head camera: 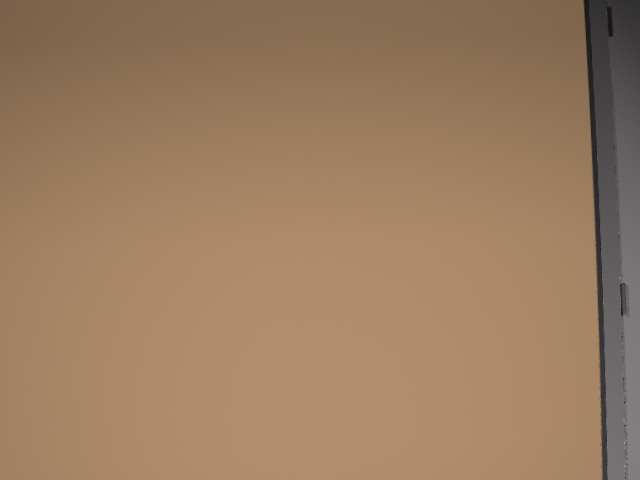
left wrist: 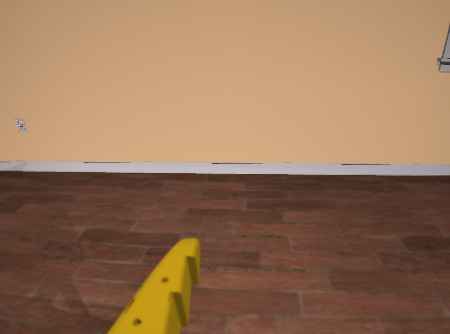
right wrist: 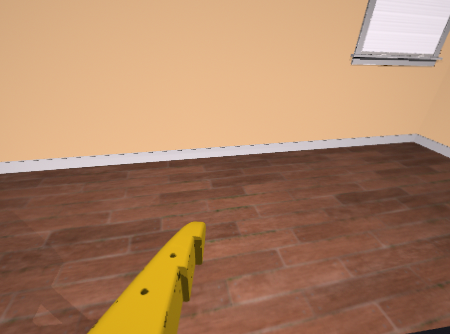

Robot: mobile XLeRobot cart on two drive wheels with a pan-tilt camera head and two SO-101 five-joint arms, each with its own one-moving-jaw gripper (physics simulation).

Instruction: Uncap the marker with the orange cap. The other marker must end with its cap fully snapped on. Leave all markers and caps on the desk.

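The markers, their caps and the desk do not show in the head view or in either wrist view. My left gripper shows in the left wrist view as one yellow notched jaw; its moving jaw has swung out of the picture, so it is fully open, with nothing against the jaw. My right gripper shows the same way in the right wrist view: one yellow notched jaw, fully open and empty. Neither gripper shows in the head view.
The head view faces a tan wall with a grey frame at its right edge. Both wrist views show a brown plank floor, a white baseboard and a window at upper right.
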